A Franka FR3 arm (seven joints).
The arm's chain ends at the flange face. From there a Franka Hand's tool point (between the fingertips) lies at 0.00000 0.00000 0.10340 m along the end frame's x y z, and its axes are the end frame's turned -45 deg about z.
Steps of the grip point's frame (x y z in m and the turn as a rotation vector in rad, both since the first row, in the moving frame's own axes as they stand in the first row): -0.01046 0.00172 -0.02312 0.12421 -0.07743 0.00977; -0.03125 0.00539 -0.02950 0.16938 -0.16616 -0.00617; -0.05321 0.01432 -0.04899 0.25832 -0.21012 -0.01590; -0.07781 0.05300 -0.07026 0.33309 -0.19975 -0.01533
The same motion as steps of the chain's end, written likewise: 0.00849 0.01209 -0.02201 0.03308 -0.14258 0.00977; 0.00602 0.02607 -0.02660 0.00228 -0.23726 -0.00617; 0.00615 0.05094 -0.04331 0.03408 -0.33124 -0.01590; 0.02052 0.10171 -0.06256 0.09429 -0.37677 -0.01533
